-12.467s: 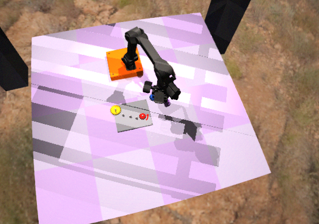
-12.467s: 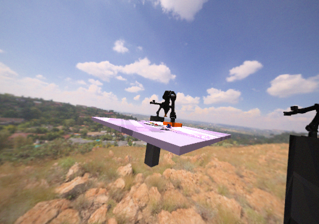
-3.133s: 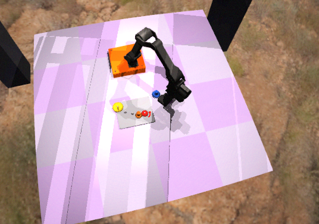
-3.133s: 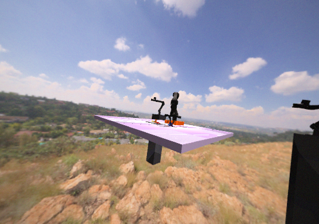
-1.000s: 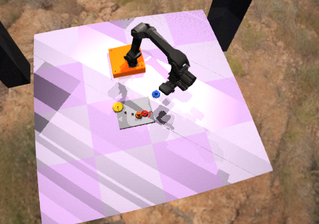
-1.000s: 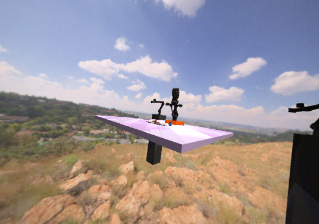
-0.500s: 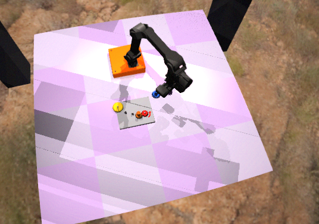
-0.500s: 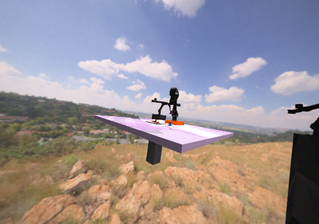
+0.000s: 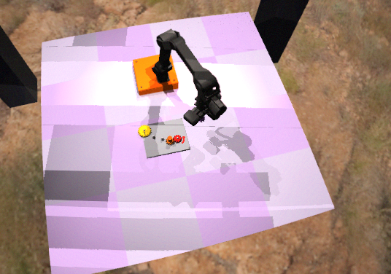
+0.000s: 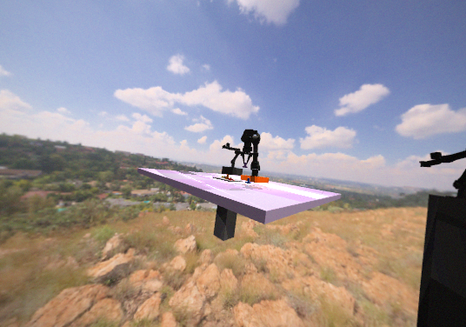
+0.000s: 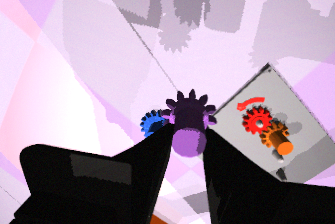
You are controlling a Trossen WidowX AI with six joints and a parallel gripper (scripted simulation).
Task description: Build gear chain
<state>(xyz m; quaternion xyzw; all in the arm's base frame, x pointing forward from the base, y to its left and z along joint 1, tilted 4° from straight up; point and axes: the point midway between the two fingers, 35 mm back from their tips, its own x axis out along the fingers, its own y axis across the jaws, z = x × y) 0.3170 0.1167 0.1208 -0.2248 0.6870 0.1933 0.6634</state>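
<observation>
My gripper tip is 15 cm to the left of the orange gear, 13 cm above it and 3 cm short of it. From my gripper tip the other things lie so: purple gear (1 cm below); then blue gear (14 cm below, 9 cm behind, 1 cm to the right); then red arrow (14 cm below, 9 cm to the right, 3 cm ahead).
</observation>
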